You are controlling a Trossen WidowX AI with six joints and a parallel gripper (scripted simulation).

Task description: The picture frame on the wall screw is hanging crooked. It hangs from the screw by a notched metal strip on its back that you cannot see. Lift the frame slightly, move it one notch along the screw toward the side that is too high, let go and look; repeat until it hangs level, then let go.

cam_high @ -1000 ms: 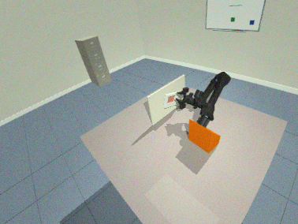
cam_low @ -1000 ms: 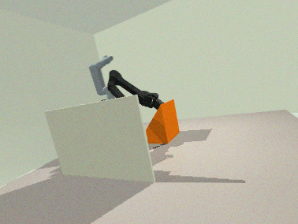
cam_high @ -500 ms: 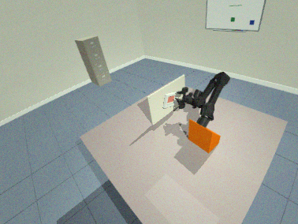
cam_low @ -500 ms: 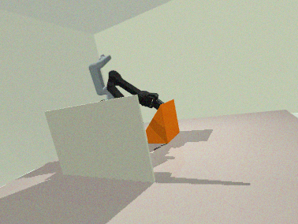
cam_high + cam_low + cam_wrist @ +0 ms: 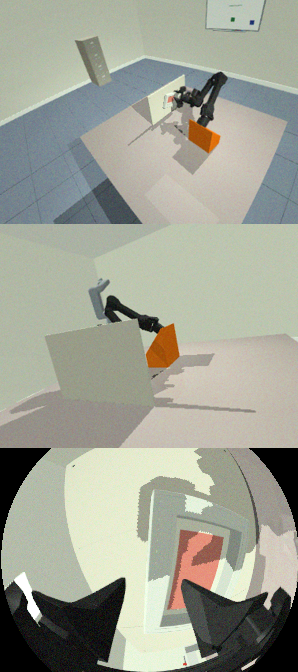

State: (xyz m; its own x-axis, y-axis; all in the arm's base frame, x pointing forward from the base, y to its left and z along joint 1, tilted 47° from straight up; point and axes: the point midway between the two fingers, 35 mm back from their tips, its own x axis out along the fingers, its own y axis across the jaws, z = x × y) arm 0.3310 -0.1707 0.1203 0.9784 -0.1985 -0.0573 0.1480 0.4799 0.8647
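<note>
Right now the picture frame is 5 cm below my gripper tip, 2 cm to the left of it and 2 cm ahead of it.
</note>
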